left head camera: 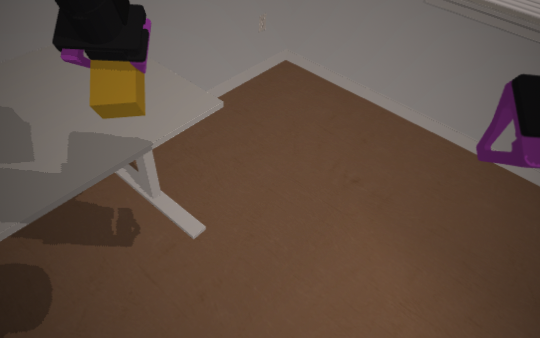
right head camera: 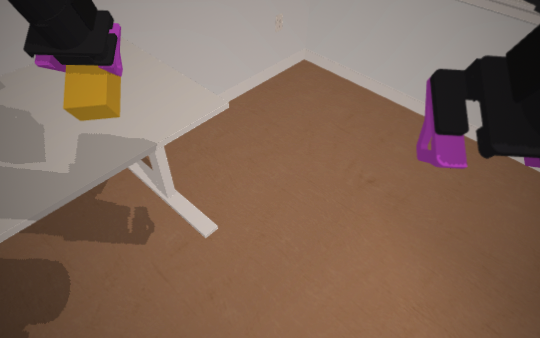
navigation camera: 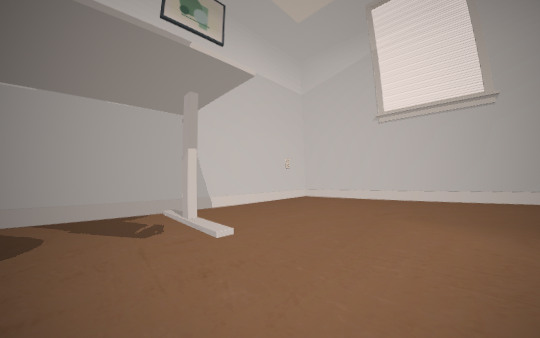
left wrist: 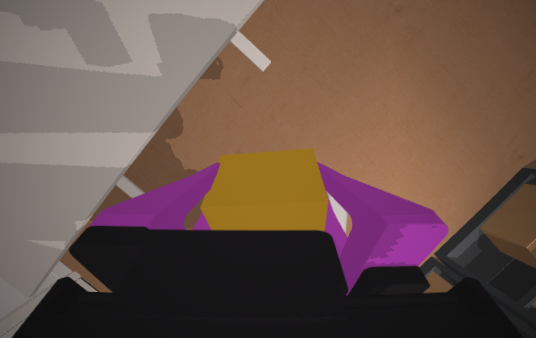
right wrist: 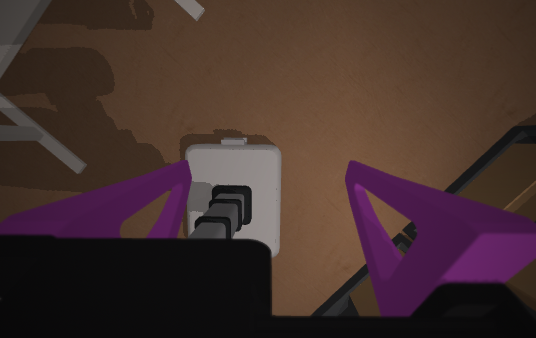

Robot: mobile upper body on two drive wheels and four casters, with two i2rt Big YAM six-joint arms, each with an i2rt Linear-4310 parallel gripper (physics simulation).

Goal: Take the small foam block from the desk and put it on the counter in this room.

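Places are measured from the left arm's base along level axes (x up, y right, z ahead), in centimetres.
Pixels of known places: left gripper, fingertip midpoint: [left head camera: 123, 68] [right head camera: 101, 72] [left wrist: 267, 169]; right gripper, fingertip midpoint: [left head camera: 526, 156] [right head camera: 472, 155] [right wrist: 268, 169].
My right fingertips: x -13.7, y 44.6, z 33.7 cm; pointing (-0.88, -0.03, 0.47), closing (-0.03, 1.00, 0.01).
Ahead of a thing's pixels: the offset from my right fingertips to its top centre. "spot": to the spot under its first point.
A yellow foam block @[dz +21.3, dx -4.1, dy -44.1 cm] [left head camera: 114, 89] [right head camera: 86, 91] [left wrist: 265, 187] sits between the purple fingers of my left gripper [left head camera: 117, 68] [right head camera: 94, 71] [left wrist: 267, 169]. My left gripper is shut on the block and holds it in the air; in both head views it appears over a white table [left head camera: 182, 102] [right head camera: 192, 100] [left wrist: 65, 105] [navigation camera: 100, 62] at the left. I cannot tell whether this table is the desk or the counter. My right gripper [right head camera: 492, 161] [right wrist: 268, 169] is open, its fingers wide apart with no object between them; part of it shows at the right edge of the left head view.
The table's white leg and foot [left head camera: 175, 212] [right head camera: 187, 210] [navigation camera: 191, 175] stand on the brown floor. A dark shelf unit [left wrist: 485, 216] [right wrist: 482, 164] with brown boxes is at the right in the wrist views. The white robot base [right wrist: 262, 175] shows below. Walls meet in a corner; a window @[spot: dz +151.9, dx +0.7, dy +112.6 cm] [navigation camera: 430, 55] is at the right.
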